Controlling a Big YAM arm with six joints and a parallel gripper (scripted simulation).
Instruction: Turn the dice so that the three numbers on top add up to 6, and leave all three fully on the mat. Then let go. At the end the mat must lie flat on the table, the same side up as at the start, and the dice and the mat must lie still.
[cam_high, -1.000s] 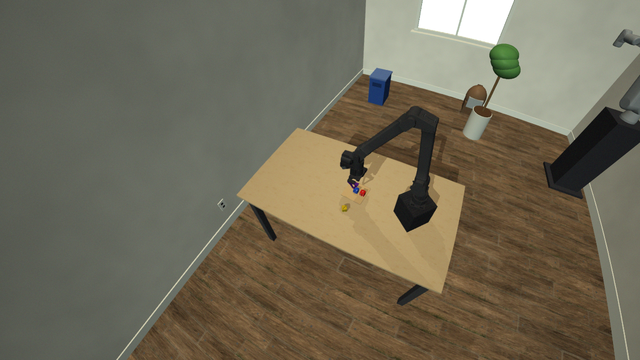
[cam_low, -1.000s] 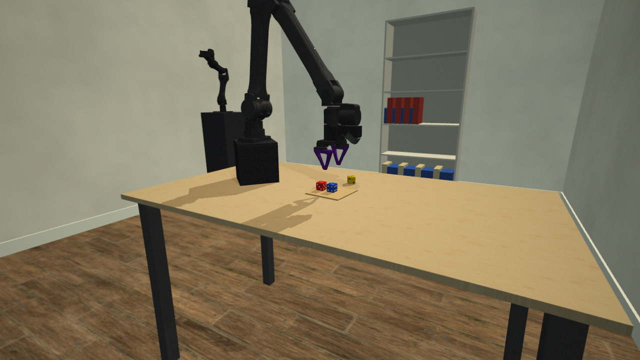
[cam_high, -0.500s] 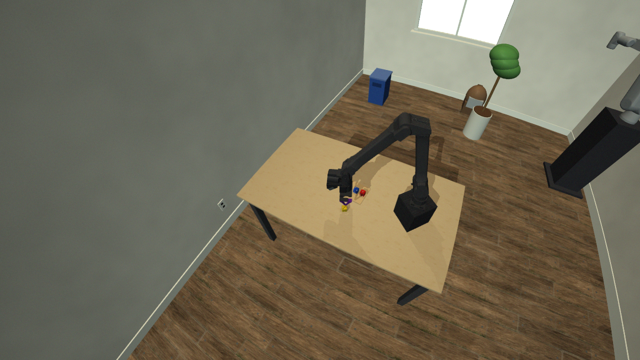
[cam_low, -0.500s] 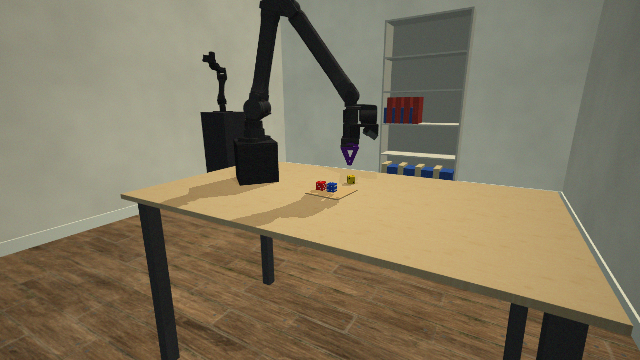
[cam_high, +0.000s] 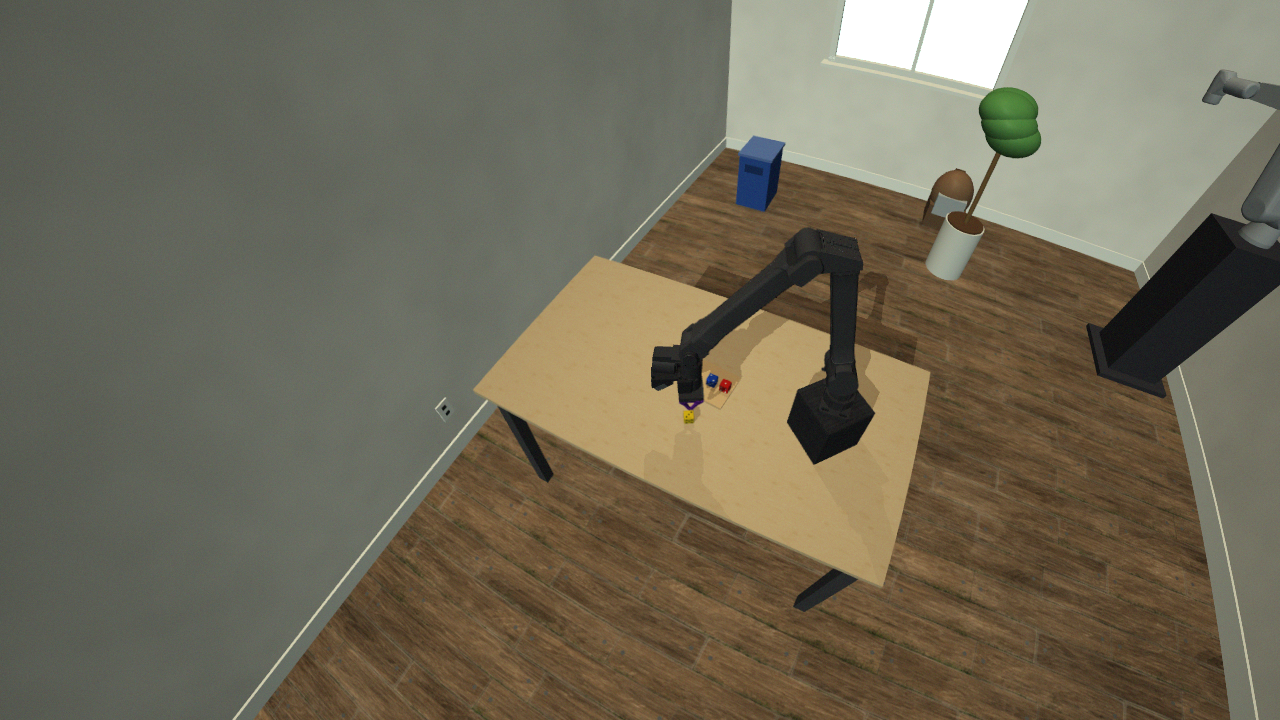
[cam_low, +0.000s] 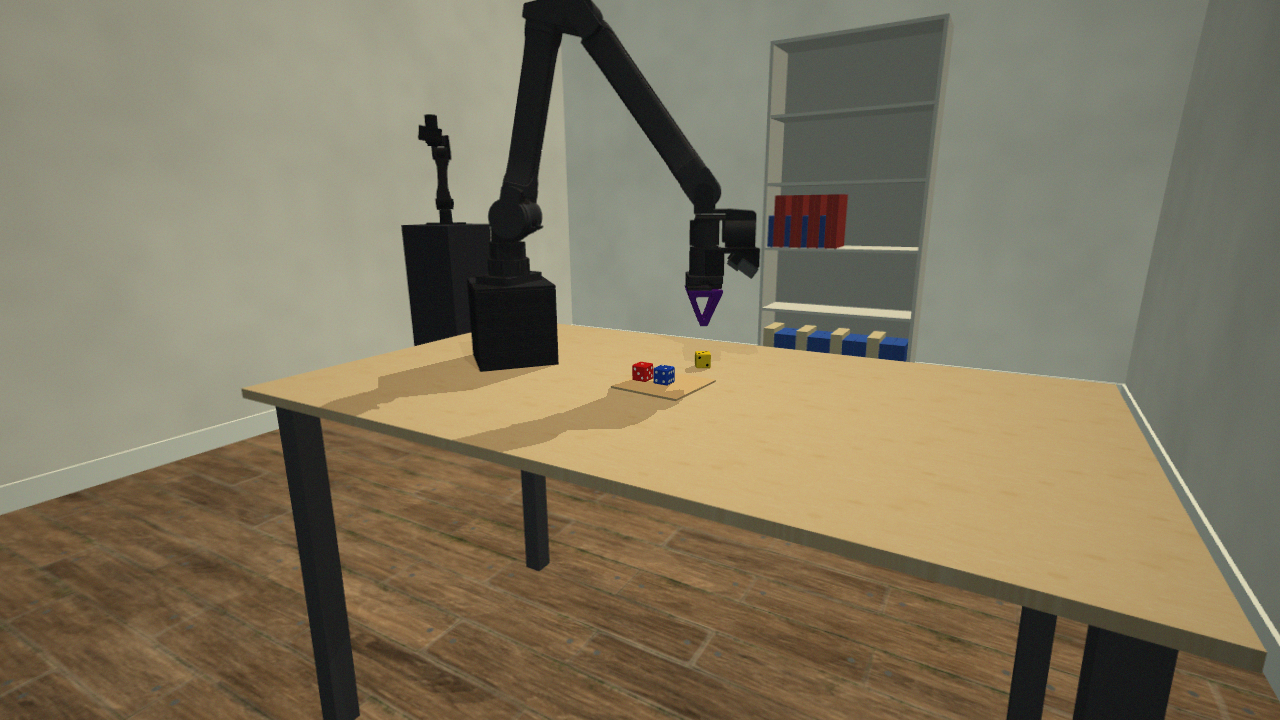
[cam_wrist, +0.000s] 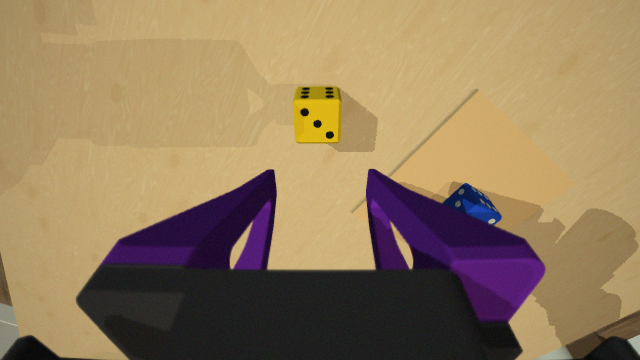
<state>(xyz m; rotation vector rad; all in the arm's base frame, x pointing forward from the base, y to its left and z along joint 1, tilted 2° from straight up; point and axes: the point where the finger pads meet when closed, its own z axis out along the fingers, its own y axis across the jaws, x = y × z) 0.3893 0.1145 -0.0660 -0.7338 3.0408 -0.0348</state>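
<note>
Right now my hand is 8 cm above the yellow die. Round my hand: blue die (2 cm behind, 15 cm to the right, 8 cm below); red die (6 cm behind, 15 cm to the right, 8 cm below); tan mat (2 cm behind, 15 cm to the right, 10 cm below).
</note>
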